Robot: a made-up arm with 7 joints.
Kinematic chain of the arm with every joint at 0, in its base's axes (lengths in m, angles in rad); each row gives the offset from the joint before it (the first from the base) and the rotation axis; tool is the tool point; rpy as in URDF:
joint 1: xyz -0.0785 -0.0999 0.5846 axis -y
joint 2: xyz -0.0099 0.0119 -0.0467 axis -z
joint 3: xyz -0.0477 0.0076 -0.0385 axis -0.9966 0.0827 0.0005
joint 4: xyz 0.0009 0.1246 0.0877 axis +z
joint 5: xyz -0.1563 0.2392 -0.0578 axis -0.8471 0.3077 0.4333
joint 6: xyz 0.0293 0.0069 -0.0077 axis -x
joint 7: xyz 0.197 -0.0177 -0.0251 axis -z
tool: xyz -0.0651 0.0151 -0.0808 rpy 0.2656 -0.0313 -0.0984
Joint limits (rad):
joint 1: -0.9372..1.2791
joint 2: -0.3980..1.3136
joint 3: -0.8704..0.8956
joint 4: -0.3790..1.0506
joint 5: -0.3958..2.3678
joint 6: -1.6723..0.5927
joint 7: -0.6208..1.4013
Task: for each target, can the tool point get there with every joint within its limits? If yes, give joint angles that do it. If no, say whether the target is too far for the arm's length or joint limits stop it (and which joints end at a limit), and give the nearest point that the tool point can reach.
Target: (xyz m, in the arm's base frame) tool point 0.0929 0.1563 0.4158
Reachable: yes | joints -0.0611 1.0345 -0.1408 0.2537 1.5637 0.2324 0.4004
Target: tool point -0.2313 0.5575 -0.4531
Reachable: no: too far | nearest point -0.1567 0.2221 0.0533 | short by 0.612 m
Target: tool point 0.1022 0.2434 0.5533
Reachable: yes | joints 0.9278 0.5880 -0.1946 0.2635 1.2105 0.2965 0.7935
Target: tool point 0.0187 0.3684 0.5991
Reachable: yes | joints -0.4512 0.2293 -0.2106 0.0686 -0.1366 -1.1347 1.0466
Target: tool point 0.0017 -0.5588 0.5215
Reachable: no: joint limits stop it (at a limit: joint 1, joint 2, joint 3, joint 4, joint 5) | nearest point 0.1192 -0.2724 0.3214 | short by 0.369 m
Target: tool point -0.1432 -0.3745 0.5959
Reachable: no: joint limits stop it (at a limit: joint 1, joint 2, joint 3, joint 4, joint 5, joint 6, joint 7) | nearest point -0.3629 -0.2281 0.6248 | short by 0.266 m
